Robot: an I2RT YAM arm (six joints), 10 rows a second.
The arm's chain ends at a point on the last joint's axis. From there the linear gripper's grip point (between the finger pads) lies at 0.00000 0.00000 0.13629 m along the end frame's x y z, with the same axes.
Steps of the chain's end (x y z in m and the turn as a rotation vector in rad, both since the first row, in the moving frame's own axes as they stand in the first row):
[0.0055, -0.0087, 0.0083, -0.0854, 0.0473, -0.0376]
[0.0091, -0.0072, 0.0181, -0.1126, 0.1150, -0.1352]
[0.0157, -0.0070, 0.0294, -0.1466, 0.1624, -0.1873]
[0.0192, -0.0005, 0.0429, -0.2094, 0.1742, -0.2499]
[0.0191, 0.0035, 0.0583, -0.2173, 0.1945, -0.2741]
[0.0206, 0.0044, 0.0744, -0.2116, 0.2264, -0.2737]
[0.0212, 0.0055, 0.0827, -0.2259, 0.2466, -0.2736]
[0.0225, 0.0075, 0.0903, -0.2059, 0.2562, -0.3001]
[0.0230, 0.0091, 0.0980, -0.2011, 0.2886, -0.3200]
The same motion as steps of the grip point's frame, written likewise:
[0.0122, 0.0028, 0.0077, -0.0854, 0.0473, -0.0376]
[0.0257, 0.0070, 0.0163, -0.1126, 0.1150, -0.1352]
[0.0394, 0.0106, 0.0262, -0.1466, 0.1624, -0.1873]
[0.0459, 0.0245, 0.0379, -0.2094, 0.1742, -0.2499]
[0.0489, 0.0287, 0.0526, -0.2173, 0.1945, -0.2741]
[0.0545, 0.0283, 0.0679, -0.2116, 0.2264, -0.2737]
[0.0579, 0.0308, 0.0752, -0.2259, 0.2466, -0.2736]
[0.0604, 0.0295, 0.0831, -0.2059, 0.2562, -0.3001]
[0.0652, 0.0293, 0.0897, -0.2011, 0.2886, -0.3200]

